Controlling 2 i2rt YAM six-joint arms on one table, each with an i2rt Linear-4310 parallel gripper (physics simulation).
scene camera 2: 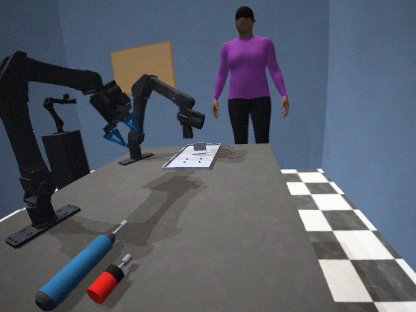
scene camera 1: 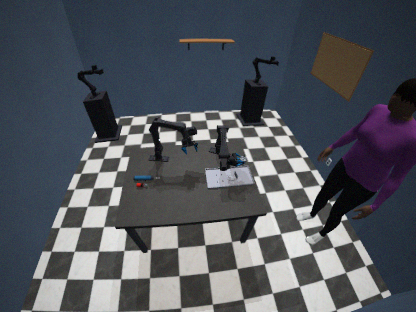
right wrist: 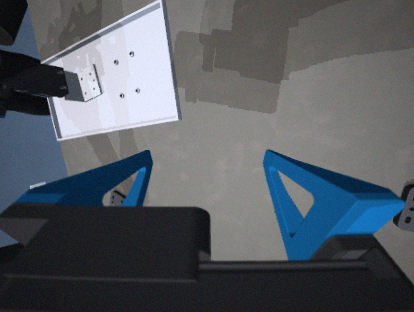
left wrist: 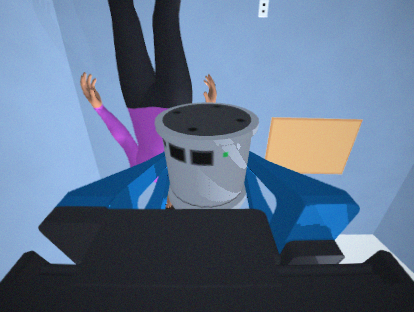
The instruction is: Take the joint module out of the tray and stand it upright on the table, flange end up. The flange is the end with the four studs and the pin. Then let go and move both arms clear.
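Places are measured from the left arm's base along level axes (x right, y ahead, z up), in metres.
Pixels of known places: left gripper, between the fingertips: (scene camera 1: 243, 160) (left wrist: 207, 156); right gripper, between the fingertips: (scene camera 2: 132, 139) (scene camera 1: 191, 153) (right wrist: 207, 156); left arm's base, origin of its link: (scene camera 2: 136, 159) (scene camera 1: 218, 152); right arm's base, origin of its link: (scene camera 2: 46, 224) (scene camera 1: 158, 158).
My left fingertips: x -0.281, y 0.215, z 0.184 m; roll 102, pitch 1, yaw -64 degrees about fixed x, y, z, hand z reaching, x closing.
Note:
Ahead of a thing's pixels: the offset from my left fingertips to its top centre. "*": to the spot under its first point.
The joint module @[dx +0.009, dy +0.004, dz +0.043 m] (left wrist: 206, 148) is a grey cylinder with a dark round end face that shows four small holes. My left gripper (scene camera 1: 238, 160) is shut on its body and holds it in the air over the far edge of the white tray (scene camera 1: 229, 177). The dark end points away from the wrist camera. In scene camera 2 the left gripper (scene camera 2: 192, 119) hangs above the tray @[dx +0.089, dy +0.070, dz -0.168 m] (scene camera 2: 192, 156). My right gripper (scene camera 1: 189, 149) is open and empty, raised above the table to the left of the tray; it also shows in the right wrist view (right wrist: 207, 173).
A grey bracket block @[* dx +0.041, dy +0.065, dz -0.168 m] (right wrist: 82, 83) and several small screws (right wrist: 126, 72) lie in the tray. A blue screwdriver @[* dx +0.793, dy +0.387, dz -0.147 m] (scene camera 1: 143, 177) and a red-handled tool @[dx +0.768, dy +0.453, dz -0.150 m] (scene camera 1: 141, 185) lie at the table's left. A person (scene camera 1: 343, 182) stands to the right of the table.

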